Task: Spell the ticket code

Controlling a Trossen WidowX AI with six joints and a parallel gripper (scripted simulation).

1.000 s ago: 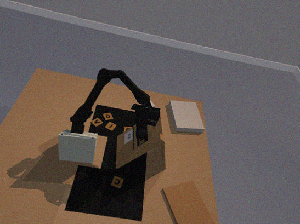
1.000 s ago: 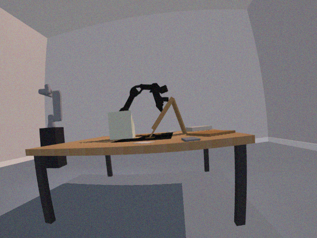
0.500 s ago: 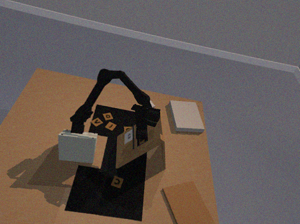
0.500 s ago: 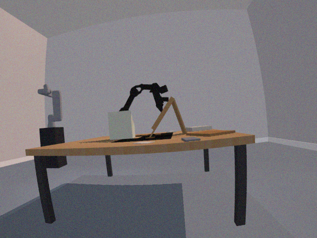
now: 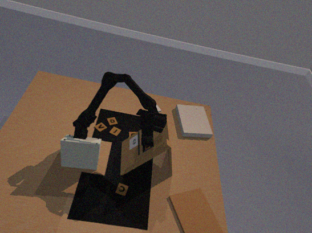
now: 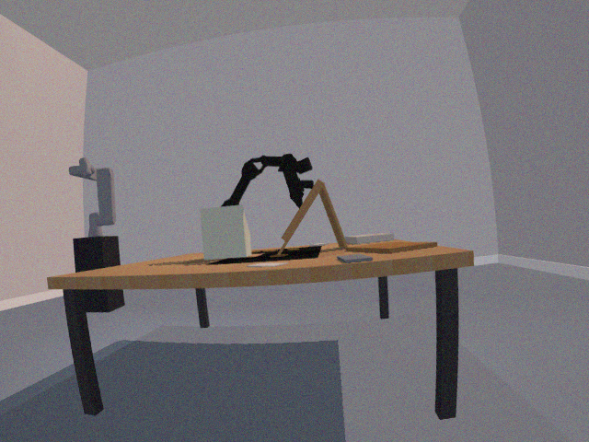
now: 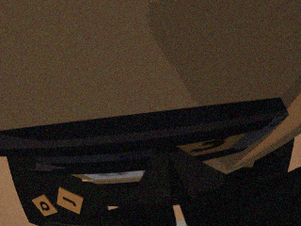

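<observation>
Right now my gripper tip is 90 mm above the white ticket, 60 mm to the right of it and 60 mm past it. Round my gripper tip: letter tile 180 mm to the left, 180 mm below, 50 mm behind; then flat wooden slab 350 mm to the right, 280 mm ahead, 180 mm below; then black mat 180 mm below, 160 mm behind.
</observation>
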